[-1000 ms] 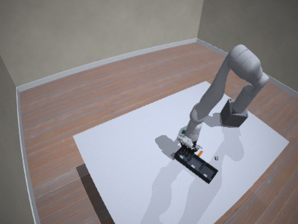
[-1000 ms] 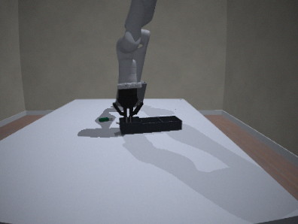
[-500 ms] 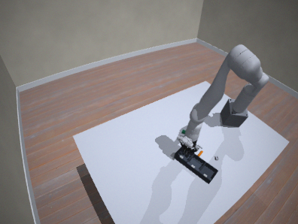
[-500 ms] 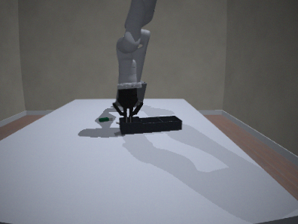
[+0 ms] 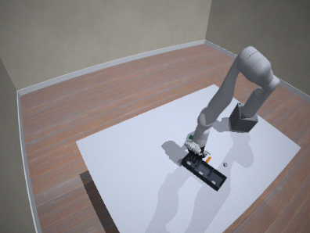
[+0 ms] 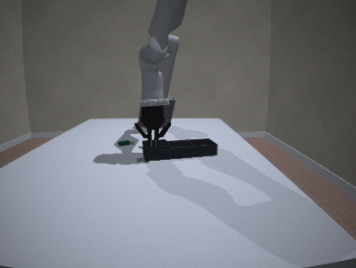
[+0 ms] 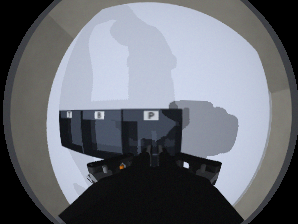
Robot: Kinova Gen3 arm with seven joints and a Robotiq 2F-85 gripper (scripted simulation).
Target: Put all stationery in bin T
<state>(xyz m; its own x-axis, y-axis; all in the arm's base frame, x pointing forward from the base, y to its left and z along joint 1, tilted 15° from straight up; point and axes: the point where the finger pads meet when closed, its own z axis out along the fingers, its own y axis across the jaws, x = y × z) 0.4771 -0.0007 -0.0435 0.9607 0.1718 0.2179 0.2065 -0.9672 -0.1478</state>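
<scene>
My hand is 10 mm short of the long black bin, 90 mm to the right of it and 10 mm above it. Round my hand: small orange thing (80 mm behind, 50 mm to the left, 30 mm below); then thin grey stick (110 mm behind, 10 mm to the left, 30 mm below); then small white object (90 mm behind, 40 mm to the right, 30 mm below).
</scene>
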